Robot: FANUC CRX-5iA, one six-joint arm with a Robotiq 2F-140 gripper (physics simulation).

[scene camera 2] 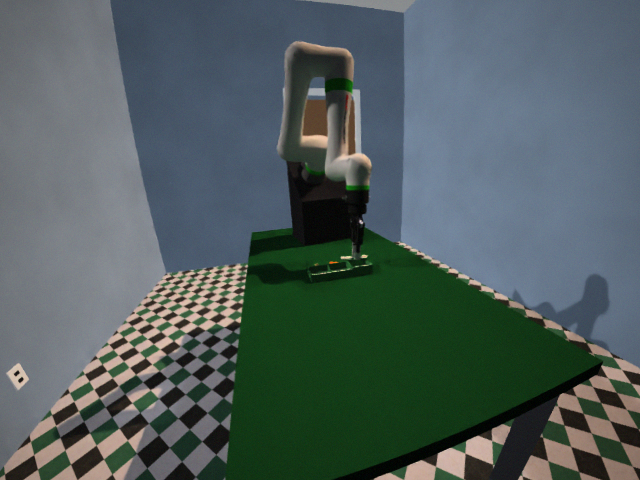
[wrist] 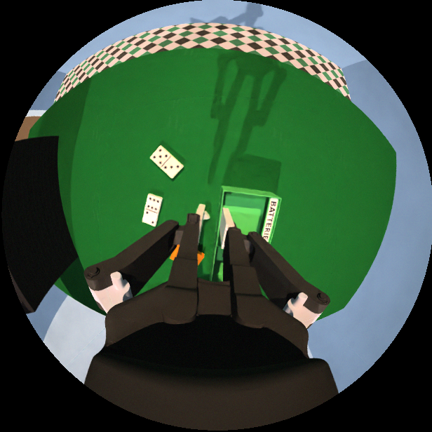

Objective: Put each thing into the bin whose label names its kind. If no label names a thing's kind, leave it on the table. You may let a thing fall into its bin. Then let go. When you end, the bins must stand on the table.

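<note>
The green bin row stands on the table; the label on its far compartment reads BATTERIES, and its other labels are hidden. My gripper points down with its fingers a small gap apart. The right finger is at the bin's long side wall; contact is unclear. A small pale bolt shows its head beside the left finger, its shaft hidden. I see nothing gripped. Two white dominoes lie on the left. An orange block is partly hidden behind the left finger.
The green table carries everything. The dark robot pedestal stands at its far end in the scene view and at the left in the wrist view. Arm shadows fall across the table top.
</note>
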